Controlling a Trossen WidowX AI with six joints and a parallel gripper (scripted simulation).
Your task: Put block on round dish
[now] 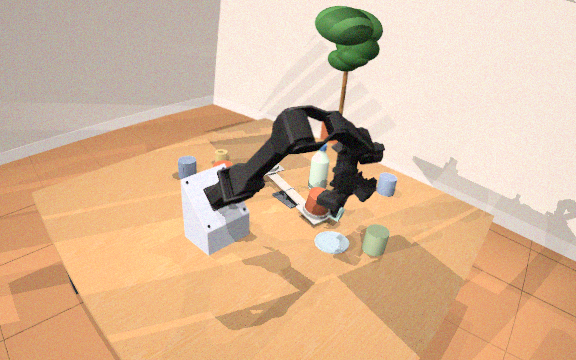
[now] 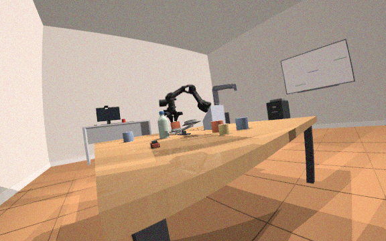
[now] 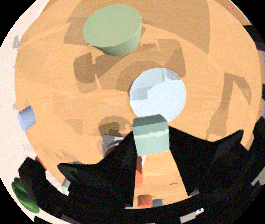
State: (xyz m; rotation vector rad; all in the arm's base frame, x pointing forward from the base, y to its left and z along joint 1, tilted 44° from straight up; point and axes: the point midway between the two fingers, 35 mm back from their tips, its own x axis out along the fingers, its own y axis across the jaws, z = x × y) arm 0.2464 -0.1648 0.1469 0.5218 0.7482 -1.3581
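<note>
Right now the round pale blue dish is 2 cm behind my gripper tip, 2 cm to the right of it and 8 cm below it. Round my gripper tip: pale green block 1 cm above; red cup 4 cm ahead, 8 cm to the left, 2 cm below; green cup 6 cm ahead, 14 cm to the right, 4 cm below.
</note>
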